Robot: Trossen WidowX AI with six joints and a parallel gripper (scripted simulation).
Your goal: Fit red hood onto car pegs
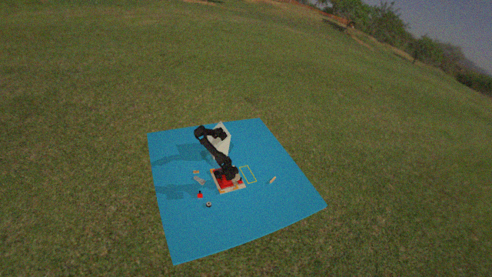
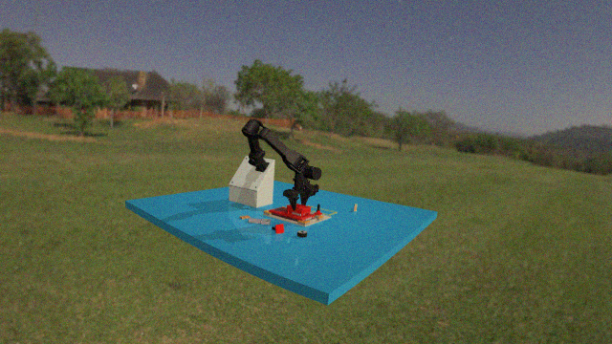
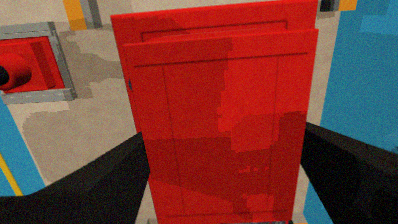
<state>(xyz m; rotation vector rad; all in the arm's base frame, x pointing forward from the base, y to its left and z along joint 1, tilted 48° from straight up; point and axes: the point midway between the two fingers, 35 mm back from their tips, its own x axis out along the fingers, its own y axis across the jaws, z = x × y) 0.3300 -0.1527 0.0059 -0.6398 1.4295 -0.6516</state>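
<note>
My gripper tip is now 1 cm below the red hood. From my gripper tip the other things lie so: grey piece (18 cm to the right, 8 cm behind, 4 cm below); then beige jig (4 cm below, 3 cm to the left, 2 cm behind); then dark wheel (20 cm to the right, 15 cm ahead, 4 cm below).
</note>
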